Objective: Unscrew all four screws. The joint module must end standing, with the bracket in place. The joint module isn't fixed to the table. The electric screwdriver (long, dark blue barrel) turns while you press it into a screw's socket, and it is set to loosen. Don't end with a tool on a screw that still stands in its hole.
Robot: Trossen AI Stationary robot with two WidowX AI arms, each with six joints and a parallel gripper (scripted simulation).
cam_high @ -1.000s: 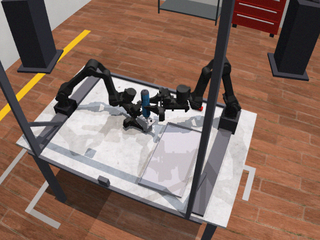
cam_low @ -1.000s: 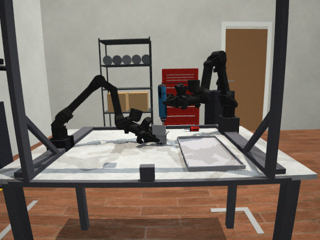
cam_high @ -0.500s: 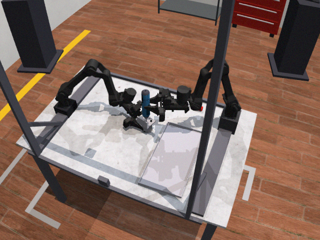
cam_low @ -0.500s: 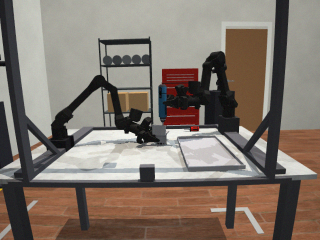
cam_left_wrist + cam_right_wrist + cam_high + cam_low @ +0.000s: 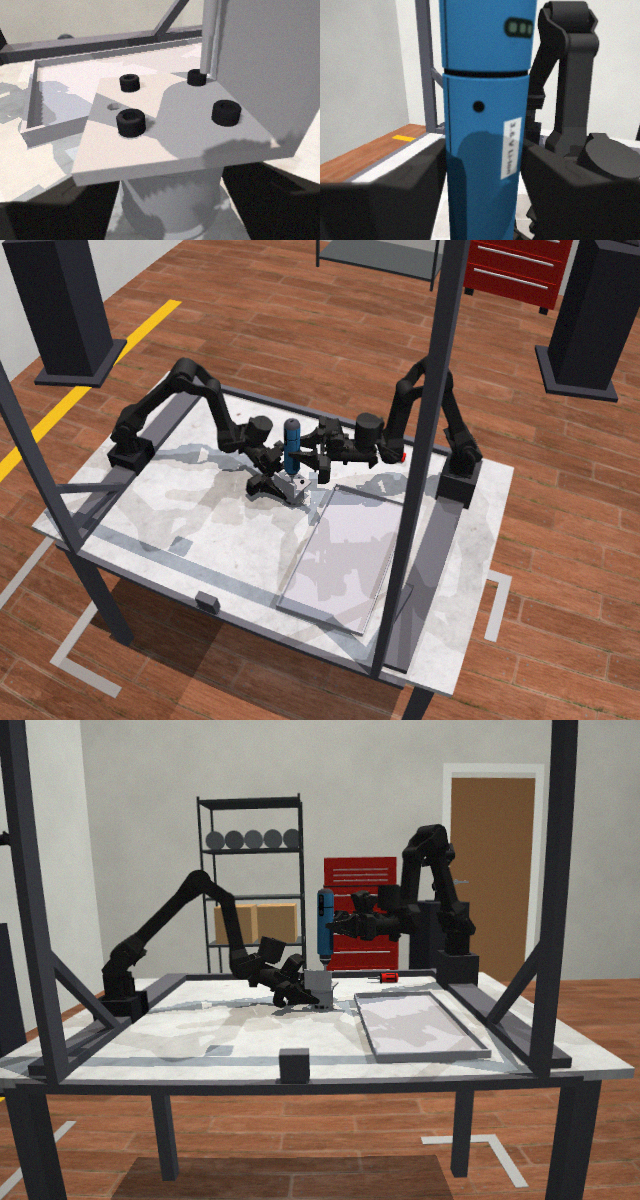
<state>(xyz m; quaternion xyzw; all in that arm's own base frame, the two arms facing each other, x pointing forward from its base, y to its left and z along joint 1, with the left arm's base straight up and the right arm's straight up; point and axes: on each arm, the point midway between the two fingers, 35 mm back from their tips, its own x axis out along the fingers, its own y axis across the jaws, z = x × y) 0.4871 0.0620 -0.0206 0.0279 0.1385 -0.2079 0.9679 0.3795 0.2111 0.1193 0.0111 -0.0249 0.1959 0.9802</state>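
Note:
Right now the grey bracket is 4 cm above my left hand, 2 cm to the right of it and 2 cm behind it. The rest, counted from my left hand: joint module 2 cm to the right, 1 cm below, 1 cm behind; screwdriver bit 6 cm above, 4 cm behind, 2 cm to the right; shallow tray 19 cm to the right, 19 cm behind, 3 cm below.

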